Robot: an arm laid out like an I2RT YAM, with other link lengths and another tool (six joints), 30 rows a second.
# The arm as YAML. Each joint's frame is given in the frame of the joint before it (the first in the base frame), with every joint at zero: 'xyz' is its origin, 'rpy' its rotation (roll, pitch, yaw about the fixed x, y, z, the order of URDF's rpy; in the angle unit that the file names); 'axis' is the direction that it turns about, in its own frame. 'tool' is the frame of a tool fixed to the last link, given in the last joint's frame.
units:
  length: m
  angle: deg
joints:
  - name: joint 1
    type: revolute
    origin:
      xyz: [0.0, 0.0, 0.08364]
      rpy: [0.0, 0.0, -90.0]
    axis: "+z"
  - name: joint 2
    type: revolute
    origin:
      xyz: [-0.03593, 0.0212, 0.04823]
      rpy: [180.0, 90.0, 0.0]
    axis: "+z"
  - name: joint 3
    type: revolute
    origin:
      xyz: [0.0, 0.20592, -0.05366]
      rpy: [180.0, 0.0, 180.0]
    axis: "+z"
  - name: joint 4
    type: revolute
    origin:
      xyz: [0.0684, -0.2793, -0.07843]
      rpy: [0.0, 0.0, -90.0]
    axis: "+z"
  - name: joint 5
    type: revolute
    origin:
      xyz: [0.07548, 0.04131, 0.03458]
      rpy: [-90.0, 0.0, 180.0]
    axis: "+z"
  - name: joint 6
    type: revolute
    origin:
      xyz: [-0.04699, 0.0, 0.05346]
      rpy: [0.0, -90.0, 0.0]
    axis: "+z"
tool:
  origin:
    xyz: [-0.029, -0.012, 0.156]
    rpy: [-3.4, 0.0, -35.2]
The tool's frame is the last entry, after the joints.
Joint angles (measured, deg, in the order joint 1, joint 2, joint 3, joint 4, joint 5, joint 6), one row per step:
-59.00 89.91 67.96 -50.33 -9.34 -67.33
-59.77 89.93 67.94 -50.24 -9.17 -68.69
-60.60 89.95 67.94 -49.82 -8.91 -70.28
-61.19 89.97 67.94 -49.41 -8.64 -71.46
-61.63 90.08 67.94 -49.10 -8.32 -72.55
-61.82 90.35 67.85 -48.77 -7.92 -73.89
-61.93 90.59 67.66 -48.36 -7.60 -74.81
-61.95 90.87 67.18 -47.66 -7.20 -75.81
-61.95 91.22 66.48 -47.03 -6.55 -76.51
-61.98 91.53 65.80 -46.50 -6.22 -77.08
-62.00 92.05 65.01 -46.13 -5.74 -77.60
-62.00 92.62 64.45 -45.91 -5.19 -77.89
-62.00 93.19 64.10 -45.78 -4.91 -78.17
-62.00 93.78 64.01 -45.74 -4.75 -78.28
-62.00 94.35 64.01 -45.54 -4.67 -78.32
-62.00 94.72 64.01 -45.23 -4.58 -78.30
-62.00 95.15 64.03 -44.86 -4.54 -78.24
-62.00 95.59 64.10 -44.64 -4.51 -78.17
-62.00 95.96 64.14 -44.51 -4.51 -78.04
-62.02 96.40 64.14 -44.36 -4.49 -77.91
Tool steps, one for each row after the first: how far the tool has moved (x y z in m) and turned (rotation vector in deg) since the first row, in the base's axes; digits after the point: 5 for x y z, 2 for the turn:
-0.00422 -0.00351 -0.00035 -0.52 0.35 0.46
-0.00827 -0.00866 -0.00015 -1.45 0.67 1.04
-0.01122 -0.01285 0.00006 -2.25 0.94 1.47
-0.01385 -0.01596 -0.00053 -2.88 1.33 1.95
-0.01565 -0.01737 -0.00284 -3.40 1.95 2.90
-0.01690 -0.01836 -0.00537 -3.77 2.42 3.56
-0.01804 -0.01876 -0.00968 -4.16 2.99 4.36
-0.02063 -0.01820 -0.01617 -4.23 3.87 4.84
-0.02264 -0.01692 -0.02212 -4.10 4.47 5.28
-0.02594 -0.01423 -0.03045 -3.58 5.39 5.66
-0.02919 -0.01201 -0.03780 -3.04 6.31 5.84
-0.03131 -0.00992 -0.04369 -2.51 6.94 6.08
-0.03261 -0.00859 -0.04808 -2.02 7.37 6.18
-0.03307 -0.00829 -0.05150 -1.72 7.60 6.22
-0.03310 -0.00891 -0.05352 -1.70 7.70 6.18
-0.03287 -0.00968 -0.05570 -1.66 7.75 6.12
-0.03282 -0.01005 -0.05782 -1.52 7.82 6.05
-0.03288 -0.01002 -0.05977 -1.31 7.89 5.94
-0.03328 -0.00979 -0.06239 -1.02 8.01 5.81

